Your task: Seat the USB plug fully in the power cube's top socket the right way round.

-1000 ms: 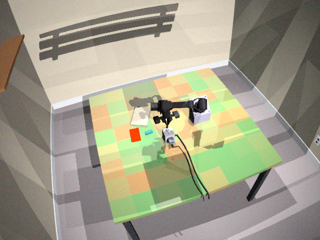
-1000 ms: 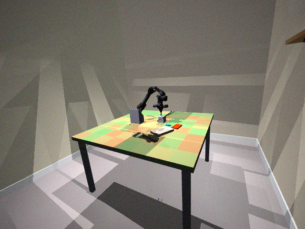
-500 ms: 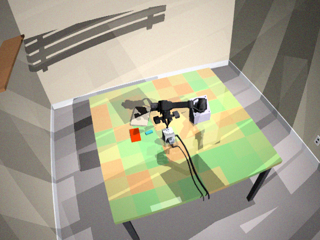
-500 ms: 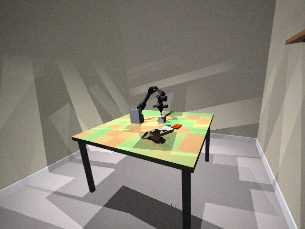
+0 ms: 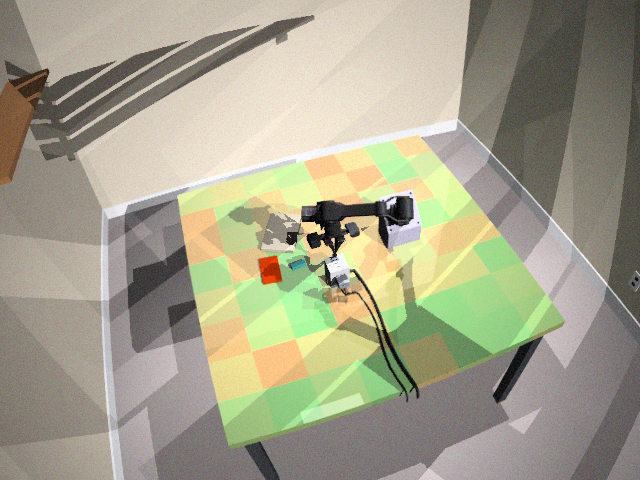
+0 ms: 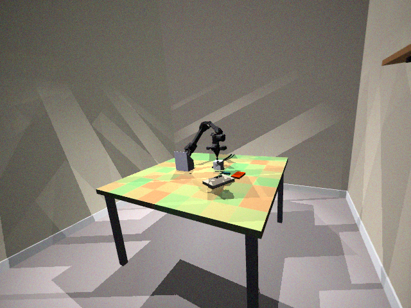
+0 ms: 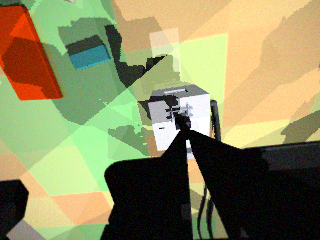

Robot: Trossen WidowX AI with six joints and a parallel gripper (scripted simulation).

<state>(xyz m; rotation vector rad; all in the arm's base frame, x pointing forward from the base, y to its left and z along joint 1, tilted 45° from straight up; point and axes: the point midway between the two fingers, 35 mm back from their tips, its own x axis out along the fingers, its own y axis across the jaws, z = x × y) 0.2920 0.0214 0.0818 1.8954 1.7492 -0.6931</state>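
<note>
The dark USB plug is 2 cm below my gripper tip. Round my gripper tip: beige pad: 13 cm ahead, 29 cm to the right, 11 cm below; cyan block: 12 cm ahead, 10 cm to the right, 12 cm below.
</note>
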